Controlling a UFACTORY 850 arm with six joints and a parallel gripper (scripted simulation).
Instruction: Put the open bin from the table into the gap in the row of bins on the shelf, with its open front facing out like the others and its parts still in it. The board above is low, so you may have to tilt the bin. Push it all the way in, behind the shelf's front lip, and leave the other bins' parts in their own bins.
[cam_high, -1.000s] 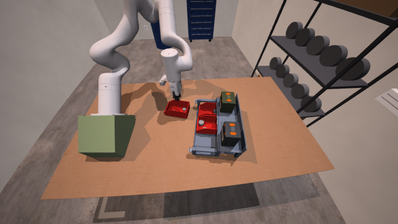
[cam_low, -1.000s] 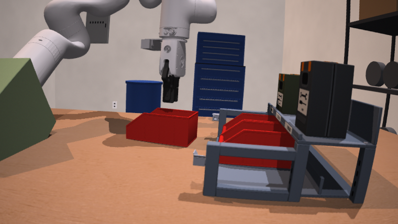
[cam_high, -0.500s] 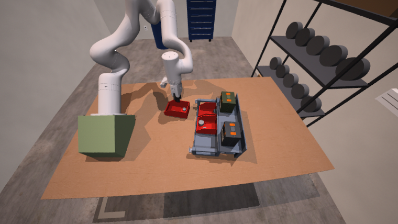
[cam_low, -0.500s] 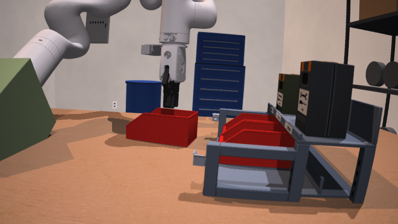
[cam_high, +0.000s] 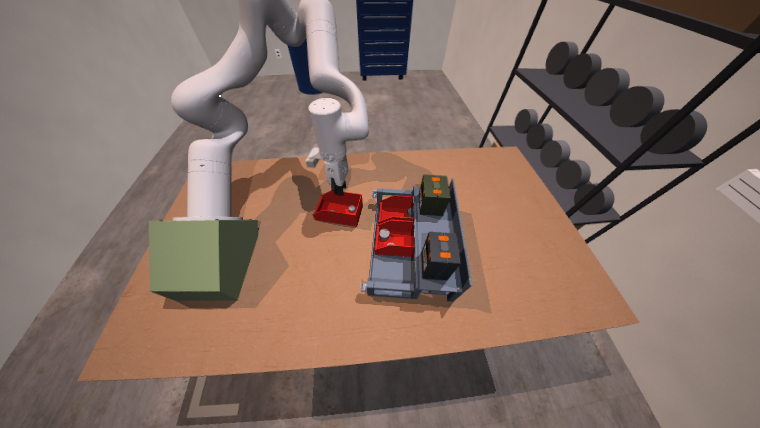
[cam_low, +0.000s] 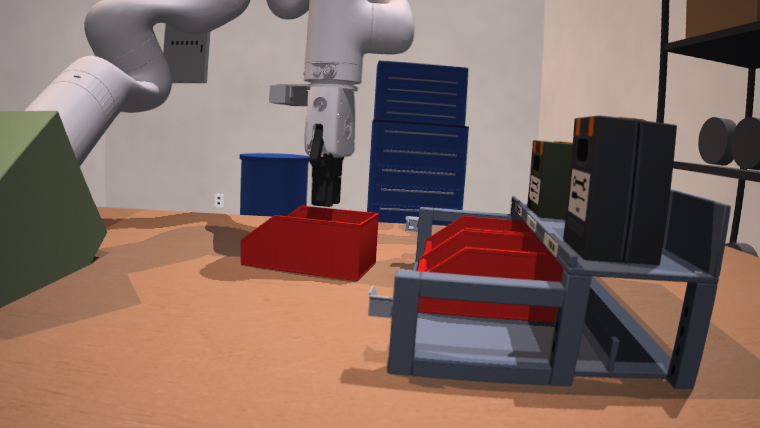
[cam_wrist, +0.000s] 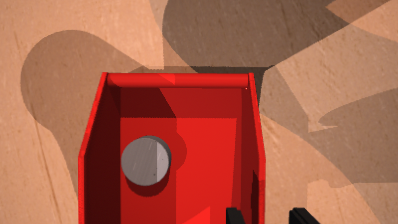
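Right now the grey disc is 90 mm below my hand, 70 mm to the right of it and 40 mm behind it. From my hand the other things lie so: grey shelf 260 mm ahead, 180 mm to the right, 30 mm below.
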